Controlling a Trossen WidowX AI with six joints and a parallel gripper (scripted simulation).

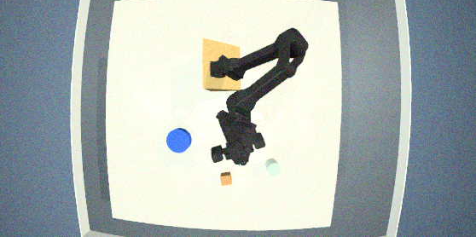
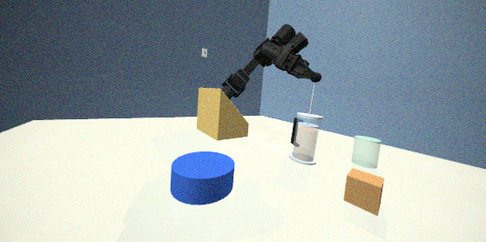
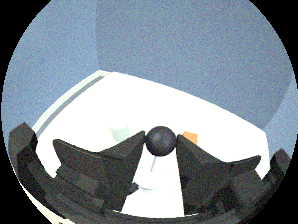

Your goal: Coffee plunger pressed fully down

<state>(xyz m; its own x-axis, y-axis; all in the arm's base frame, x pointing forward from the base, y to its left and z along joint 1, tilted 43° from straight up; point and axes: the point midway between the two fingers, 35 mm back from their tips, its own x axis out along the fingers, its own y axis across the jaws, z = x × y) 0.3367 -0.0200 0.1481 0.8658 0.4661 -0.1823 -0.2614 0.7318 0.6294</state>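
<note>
Right now the coffee press is 120 mm below my gripper tip and 30 mm behind it.
</note>
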